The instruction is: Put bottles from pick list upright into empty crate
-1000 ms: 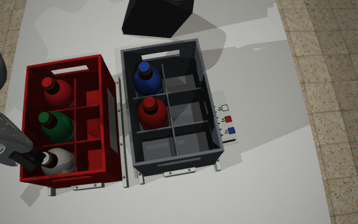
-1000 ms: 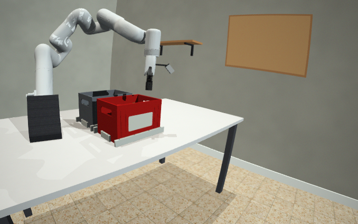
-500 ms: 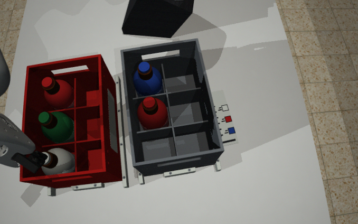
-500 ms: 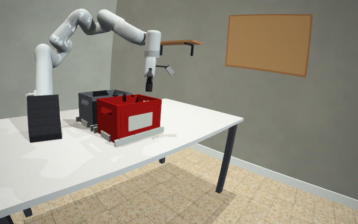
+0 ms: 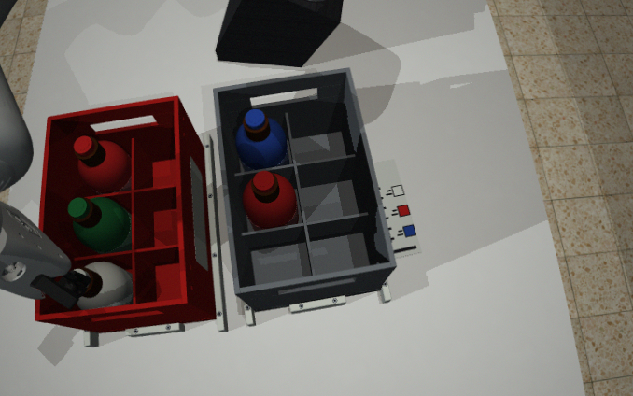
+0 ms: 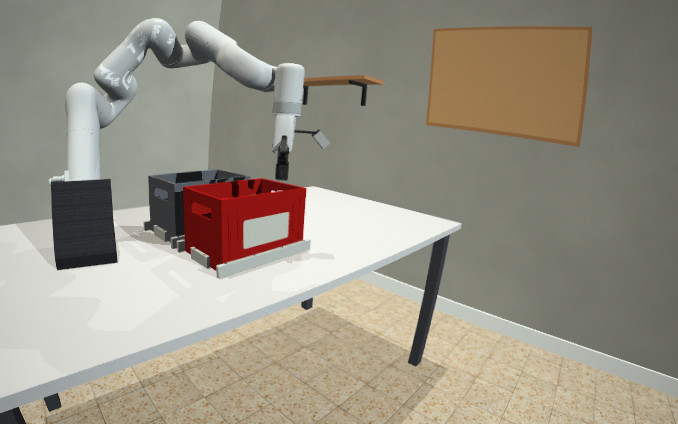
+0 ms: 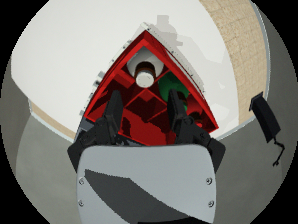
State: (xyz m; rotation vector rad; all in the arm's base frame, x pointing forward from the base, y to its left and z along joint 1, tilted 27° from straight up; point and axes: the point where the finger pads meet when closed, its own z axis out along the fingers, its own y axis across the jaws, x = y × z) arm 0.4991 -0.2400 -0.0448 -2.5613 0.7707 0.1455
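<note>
Right now the white-label bottle is 13 cm below my hand. From my hand the other things lie so: red-label bottle 18 cm behind, 4 cm to the right, 13 cm below; then blue bottle 23 cm behind, 19 cm to the left, 13 cm below; then green bottle 9 cm behind, 2 cm to the right, 13 cm below.
</note>
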